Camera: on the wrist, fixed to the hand. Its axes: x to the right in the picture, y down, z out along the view.
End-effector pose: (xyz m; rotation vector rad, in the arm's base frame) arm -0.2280 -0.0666 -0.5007 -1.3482 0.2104 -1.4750
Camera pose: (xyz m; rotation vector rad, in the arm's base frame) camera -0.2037 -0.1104 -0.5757 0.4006 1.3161 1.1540
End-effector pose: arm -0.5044 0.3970 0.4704 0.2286 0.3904 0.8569
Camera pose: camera -0.5791 0.4472 0.4763 -0.4805 0.0683 -2.1500
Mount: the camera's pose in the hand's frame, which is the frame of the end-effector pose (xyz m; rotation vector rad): -0.0068 0.0854 -0.0282 -0.1455 -0.2345 -3.0789
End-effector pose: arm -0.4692 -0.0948 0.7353 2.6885 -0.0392 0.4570
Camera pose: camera -0.4925 -0.1619 0.7909 0.1140 2.6011 -0.7620
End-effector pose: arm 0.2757 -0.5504 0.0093 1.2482 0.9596 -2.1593
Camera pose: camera 0.3528 -0.5840 -0.0233 0.8963 -1.0585 0.5932
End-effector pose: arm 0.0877 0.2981 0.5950 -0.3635 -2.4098 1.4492
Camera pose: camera 0.1098 0.3575 0.5309 2.1494 -0.4542 -0.4204
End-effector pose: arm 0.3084 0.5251 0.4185 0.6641 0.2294 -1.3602
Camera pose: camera 0.3943 0.5518 0.4256 0.4136 -0.6475 1.7615
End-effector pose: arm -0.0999 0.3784 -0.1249 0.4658 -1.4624 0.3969
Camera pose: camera -0.1214 0.4659 -0.1280 1.8331 0.3730 -2.1233
